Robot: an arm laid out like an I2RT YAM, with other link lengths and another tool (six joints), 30 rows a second.
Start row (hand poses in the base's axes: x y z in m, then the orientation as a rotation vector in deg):
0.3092, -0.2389, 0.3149, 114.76, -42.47, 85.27
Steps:
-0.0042, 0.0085, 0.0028, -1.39, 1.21, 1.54
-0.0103, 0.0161, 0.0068, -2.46, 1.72, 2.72
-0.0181, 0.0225, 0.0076, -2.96, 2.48, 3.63
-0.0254, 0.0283, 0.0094, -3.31, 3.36, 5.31
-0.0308, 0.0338, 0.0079, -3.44, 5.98, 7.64
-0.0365, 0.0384, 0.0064, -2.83, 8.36, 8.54
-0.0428, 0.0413, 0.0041, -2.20, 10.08, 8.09
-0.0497, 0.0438, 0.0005, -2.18, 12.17, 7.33
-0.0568, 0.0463, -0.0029, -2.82, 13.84, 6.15
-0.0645, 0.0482, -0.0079, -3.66, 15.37, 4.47
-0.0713, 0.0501, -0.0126, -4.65, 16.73, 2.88
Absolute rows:
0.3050, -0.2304, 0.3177, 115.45, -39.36, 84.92
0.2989, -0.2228, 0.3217, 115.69, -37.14, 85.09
0.2911, -0.2164, 0.3225, 116.33, -35.56, 84.78
0.2838, -0.2106, 0.3243, 117.61, -33.35, 84.73
0.2784, -0.2051, 0.3228, 120.41, -29.98, 83.01
0.2727, -0.2005, 0.3213, 122.72, -28.65, 80.71
0.2664, -0.1976, 0.3190, 123.84, -28.90, 78.44
0.2595, -0.1951, 0.3154, 124.44, -28.75, 75.65
0.2524, -0.1926, 0.3120, 124.03, -28.62, 73.20
0.2447, -0.1907, 0.3070, 123.06, -28.83, 70.71
0.2379, -0.1888, 0.3023, 121.93, -28.89, 68.48

